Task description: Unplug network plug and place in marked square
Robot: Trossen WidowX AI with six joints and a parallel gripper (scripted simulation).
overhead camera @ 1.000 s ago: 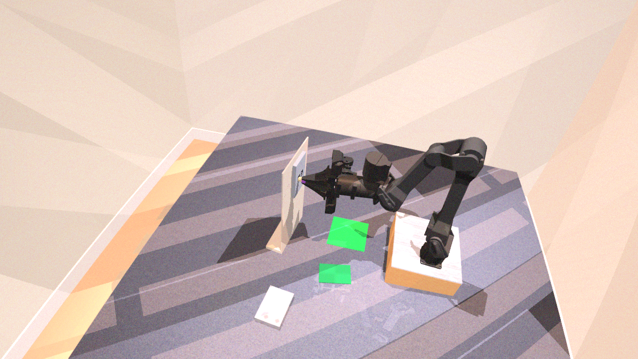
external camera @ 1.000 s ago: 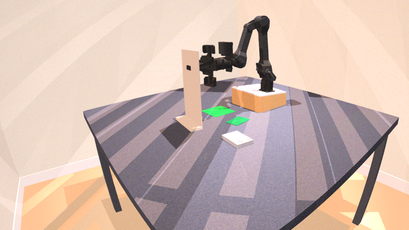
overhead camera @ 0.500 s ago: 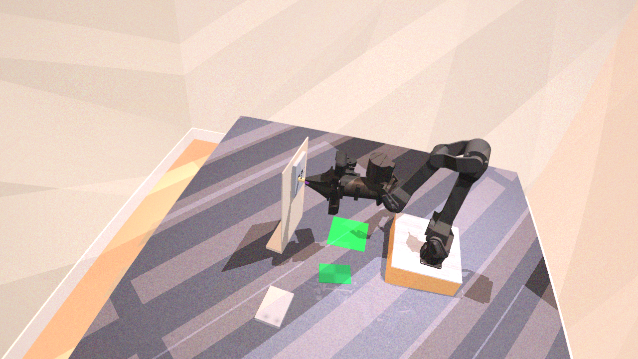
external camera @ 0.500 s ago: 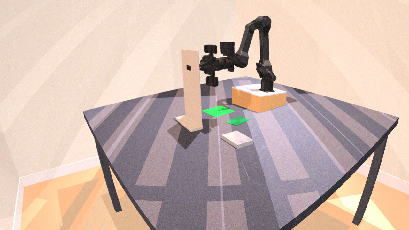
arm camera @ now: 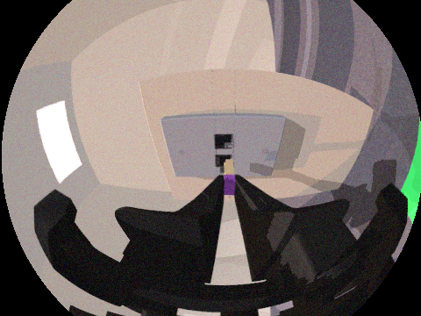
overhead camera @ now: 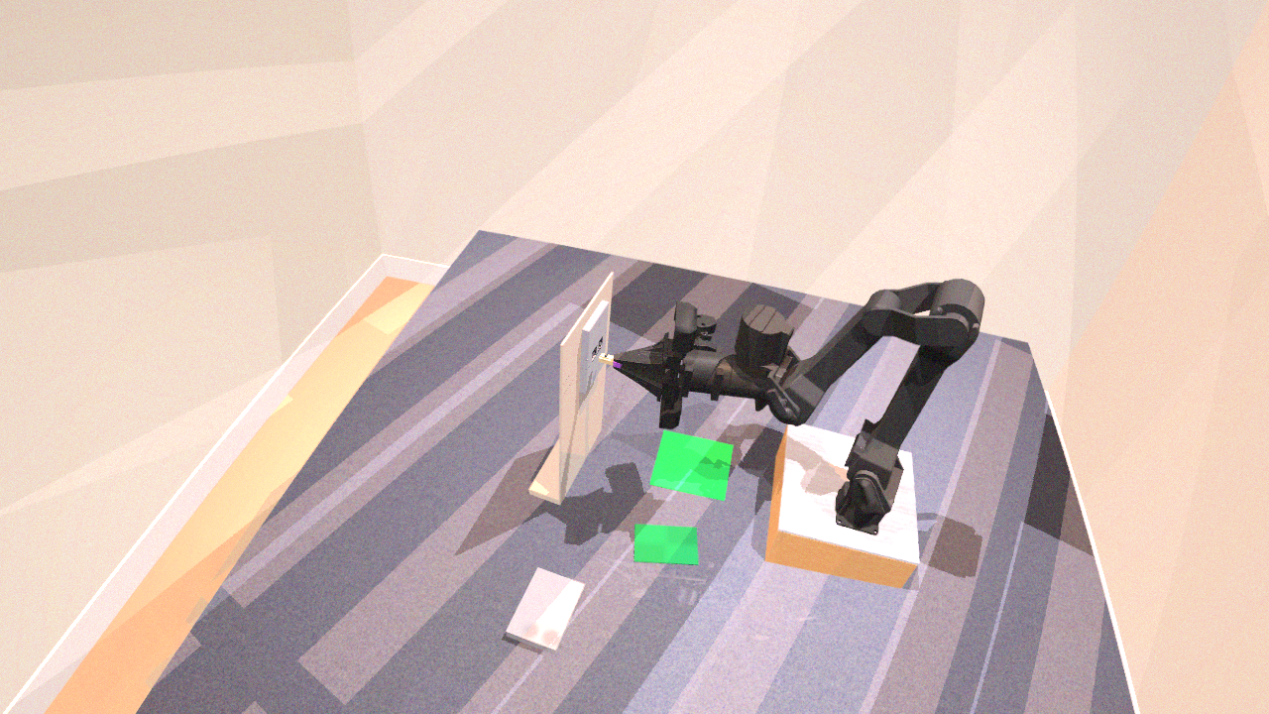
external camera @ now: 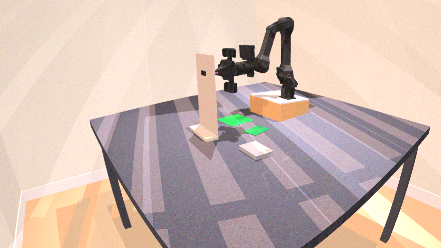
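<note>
Now: gripper tip 5 cm short of the panel, 1 cm to the left of it and 9 cm above it. From my gripper tip the other things lie so: network plug 1 cm ahead.
</note>
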